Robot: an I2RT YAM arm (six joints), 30 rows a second.
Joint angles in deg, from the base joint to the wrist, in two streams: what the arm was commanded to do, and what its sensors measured. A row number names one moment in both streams.
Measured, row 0:
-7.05, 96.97, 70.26, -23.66, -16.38, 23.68
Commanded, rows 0 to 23:
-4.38, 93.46, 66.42, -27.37, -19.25, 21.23
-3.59, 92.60, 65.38, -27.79, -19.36, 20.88
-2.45, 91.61, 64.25, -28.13, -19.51, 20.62
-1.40, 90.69, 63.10, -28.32, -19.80, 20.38
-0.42, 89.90, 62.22, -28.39, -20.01, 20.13
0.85, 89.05, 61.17, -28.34, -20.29, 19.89
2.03, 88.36, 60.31, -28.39, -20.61, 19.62
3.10, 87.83, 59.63, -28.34, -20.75, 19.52
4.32, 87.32, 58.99, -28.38, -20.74, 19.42
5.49, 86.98, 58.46, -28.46, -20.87, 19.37
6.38, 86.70, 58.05, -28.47, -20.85, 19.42
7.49, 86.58, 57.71, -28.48, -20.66, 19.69
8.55, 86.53, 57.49, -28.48, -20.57, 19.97
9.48, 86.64, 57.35, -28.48, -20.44, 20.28
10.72, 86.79, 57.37, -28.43, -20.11, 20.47
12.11, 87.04, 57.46, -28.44, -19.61, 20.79
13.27, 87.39, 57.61, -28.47, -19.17, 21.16
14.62, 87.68, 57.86, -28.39, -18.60, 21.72
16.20, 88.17, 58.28, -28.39, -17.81, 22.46
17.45, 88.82, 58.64, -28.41, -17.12, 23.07
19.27, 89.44, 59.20, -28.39, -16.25, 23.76
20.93, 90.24, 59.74, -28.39, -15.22, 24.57
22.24, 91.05, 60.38, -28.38, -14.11, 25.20
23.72, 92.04, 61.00, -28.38, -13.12, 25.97
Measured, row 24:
21.17, 89.80, 58.78, -27.73, -16.80, 23.31
